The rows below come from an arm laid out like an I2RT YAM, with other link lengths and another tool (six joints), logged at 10 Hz.
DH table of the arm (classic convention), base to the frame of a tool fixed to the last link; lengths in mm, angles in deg. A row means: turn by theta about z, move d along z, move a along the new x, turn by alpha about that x. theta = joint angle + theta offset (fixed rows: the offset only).
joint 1: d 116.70, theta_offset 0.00, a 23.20, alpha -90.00
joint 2: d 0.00, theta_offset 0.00, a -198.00, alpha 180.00
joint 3: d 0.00, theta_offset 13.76, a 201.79, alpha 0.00
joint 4: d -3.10, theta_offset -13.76, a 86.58, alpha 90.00
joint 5: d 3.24, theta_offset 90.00, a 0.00, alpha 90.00
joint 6: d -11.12, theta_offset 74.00, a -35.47, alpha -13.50
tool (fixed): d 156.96, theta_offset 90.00, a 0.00, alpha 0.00
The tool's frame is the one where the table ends.
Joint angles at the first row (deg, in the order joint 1, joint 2, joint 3, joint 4, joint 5, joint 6):
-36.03 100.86 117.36 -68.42 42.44 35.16
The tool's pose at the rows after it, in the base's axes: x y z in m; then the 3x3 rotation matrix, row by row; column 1 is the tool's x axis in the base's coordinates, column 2 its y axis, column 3 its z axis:
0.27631 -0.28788 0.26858; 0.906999 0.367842 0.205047; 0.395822 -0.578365 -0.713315; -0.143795 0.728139 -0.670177
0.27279 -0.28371 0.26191; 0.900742 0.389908 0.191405; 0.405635 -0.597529 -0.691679; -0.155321 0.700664 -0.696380
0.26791 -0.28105 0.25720; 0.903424 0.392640 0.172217; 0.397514 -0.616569 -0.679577; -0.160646 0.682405 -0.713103
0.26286 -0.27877 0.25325; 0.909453 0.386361 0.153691; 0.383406 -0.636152 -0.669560; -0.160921 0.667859 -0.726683
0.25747 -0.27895 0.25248; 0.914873 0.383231 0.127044; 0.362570 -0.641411 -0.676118; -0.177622 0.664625 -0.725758
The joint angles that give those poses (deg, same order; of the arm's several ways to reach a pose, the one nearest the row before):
-36.03 100.86 117.36 -70.30 40.01 35.16
-36.03 100.86 117.36 -72.53 39.40 35.18
-36.03 100.86 117.36 -74.61 39.42 36.27
-36.03 100.86 117.36 -76.60 39.48 37.84
-36.03 100.84 117.36 -77.82 40.77 38.78

